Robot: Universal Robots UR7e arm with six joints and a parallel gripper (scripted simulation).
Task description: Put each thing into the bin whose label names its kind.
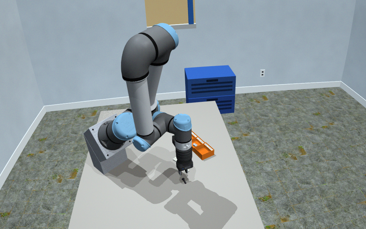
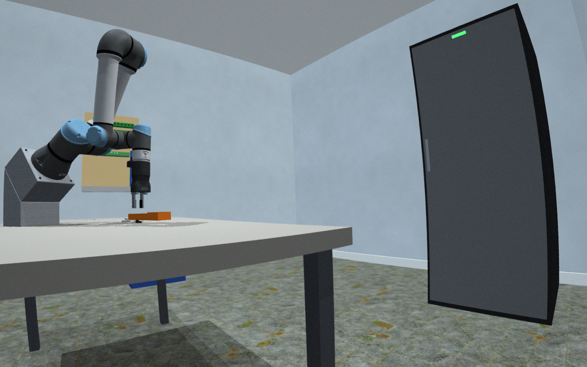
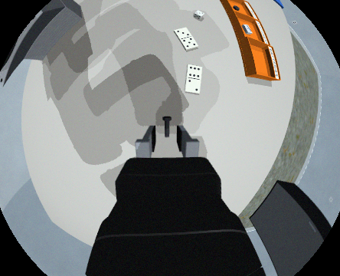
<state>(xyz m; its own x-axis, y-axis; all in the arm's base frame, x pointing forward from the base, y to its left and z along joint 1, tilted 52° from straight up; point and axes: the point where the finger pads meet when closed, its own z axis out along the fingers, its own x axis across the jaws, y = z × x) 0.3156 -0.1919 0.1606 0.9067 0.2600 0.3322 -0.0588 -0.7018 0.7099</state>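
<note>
Now: hand 70 mm above the black bolt. From my hand the other things lie so: white die (80 mm ahead, 240 mm to the left, 70 mm below); black nut (190 mm ahead, 310 mm to the left, 70 mm below); grey piece (190 mm ahead, 230 mm to the left, 60 mm below).
</note>
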